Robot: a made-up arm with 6 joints. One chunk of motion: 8 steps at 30 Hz.
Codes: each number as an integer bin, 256 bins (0 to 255) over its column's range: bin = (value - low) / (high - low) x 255, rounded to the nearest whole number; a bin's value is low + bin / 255 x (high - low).
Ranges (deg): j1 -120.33..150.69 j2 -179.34..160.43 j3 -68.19..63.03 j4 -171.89..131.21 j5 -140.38..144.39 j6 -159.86..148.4
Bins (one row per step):
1: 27 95 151 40 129 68
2: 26 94 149 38 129 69
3: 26 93 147 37 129 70
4: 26 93 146 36 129 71
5: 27 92 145 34 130 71
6: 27 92 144 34 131 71
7: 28 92 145 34 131 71
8: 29 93 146 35 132 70
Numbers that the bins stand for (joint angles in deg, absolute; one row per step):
1: -91.63 -52.76 9.51 -124.34 3.68 -77.66
2: -92.70 -54.09 8.48 -126.72 3.68 -76.45
3: -92.70 -55.42 7.45 -127.91 3.68 -75.24
4: -92.70 -55.42 6.94 -129.10 3.68 -74.03
5: -91.63 -56.76 6.43 -131.48 4.80 -74.03
6: -91.63 -56.76 5.91 -131.48 5.91 -74.03
7: -90.57 -56.76 6.43 -131.48 5.91 -74.03
8: -89.51 -55.42 6.94 -130.29 7.03 -75.24

